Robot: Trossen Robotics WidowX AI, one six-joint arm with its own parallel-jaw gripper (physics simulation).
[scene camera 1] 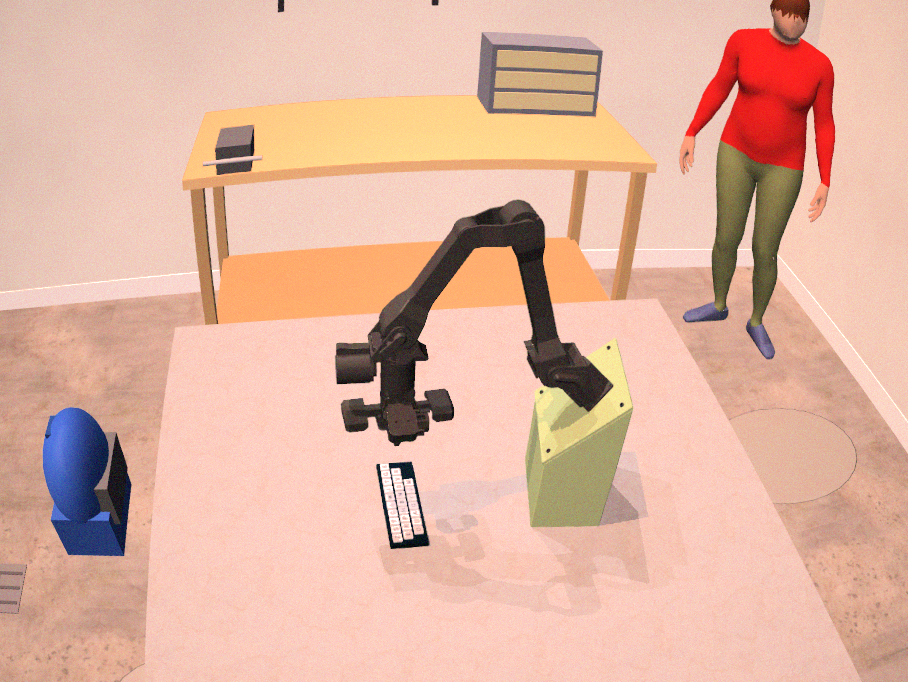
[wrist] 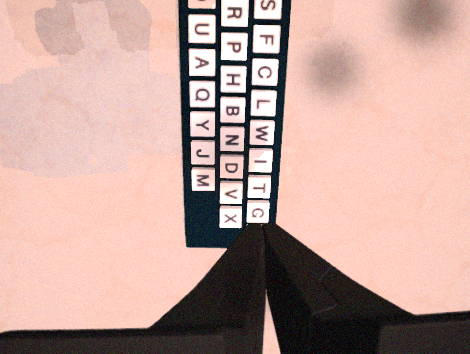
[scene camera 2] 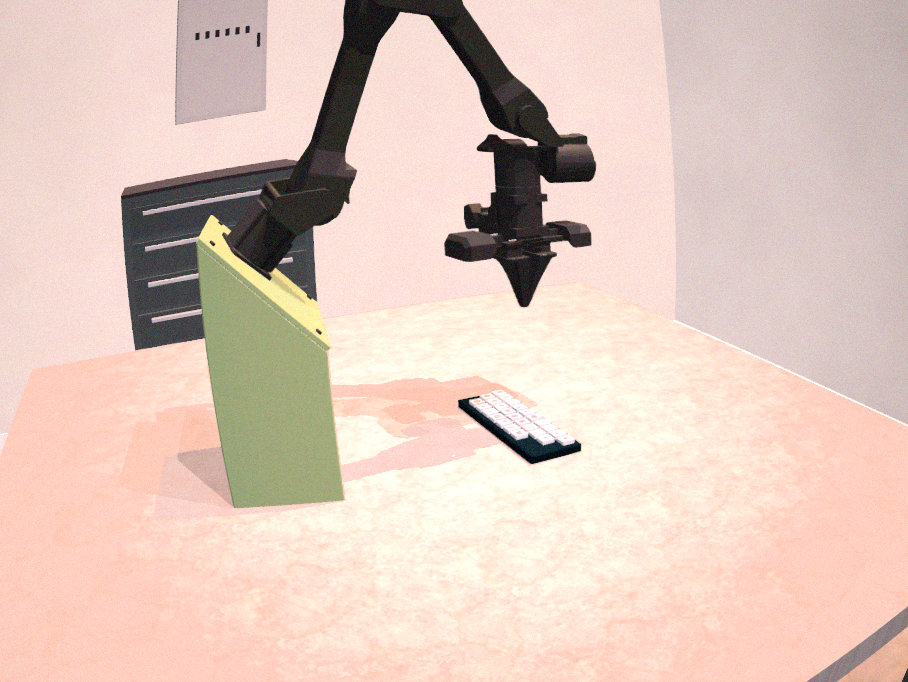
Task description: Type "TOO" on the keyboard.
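Where they show: gripper, between the fingertips: [scene camera 1: 396,444] [wrist: 261,236] [scene camera 2: 524,306]; arm's base, origin of its link: [scene camera 1: 594,391] [scene camera 2: 245,256].
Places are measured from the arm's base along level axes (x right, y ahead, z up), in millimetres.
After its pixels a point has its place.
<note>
The dark keyboard [scene camera 1: 421,541] @[x 19, y 324, z -260 mm] [scene camera 2: 543,453] @[x 220, y 257, z -260 mm] [wrist: 202,220] @[x 196, y 263, z -260 mm] with white keys lies flat on the table. In the wrist view its letters are turned sideways. The T key [wrist: 259,187] @[x 181, y 314, z -254 mm] is in the right column, between the I key [wrist: 260,161] @[x 161, y 320, z -254 mm] and the G key [wrist: 257,212] @[x 200, y 306, z -254 mm]. The O key [wrist: 202,2] @[x 49, y 316, z -254 mm] is cut off at the top edge, above the U key [wrist: 202,29] @[x 64, y 310, z -254 mm]. My gripper [scene camera 1: 400,441] @[x 133, y 318, z -106 mm] [scene camera 2: 523,303] @[x 133, y 318, z -106 mm] [wrist: 261,236] @[x 133, y 318, z -106 mm] is shut and empty, pointing down, well above the keyboard. In the wrist view its tips overlap the keyboard's lower right corner, just below G.
My arm's base sits on a green slanted pedestal [scene camera 1: 572,469] @[x -64, y 72, z -105 mm] [scene camera 2: 271,411] @[x 95, y -35, z -152 mm], which stands on the table [scene camera 1: 256,601] @[x 15, y 665, z -271 mm] [scene camera 2: 440,587] @[x 339, y -18, z -271 mm] beside the keyboard. A wooden workbench [scene camera 1: 411,135] is behind the table. A blue object [scene camera 1: 75,462] and a person [scene camera 1: 780,102] are beyond the table's sides.
</note>
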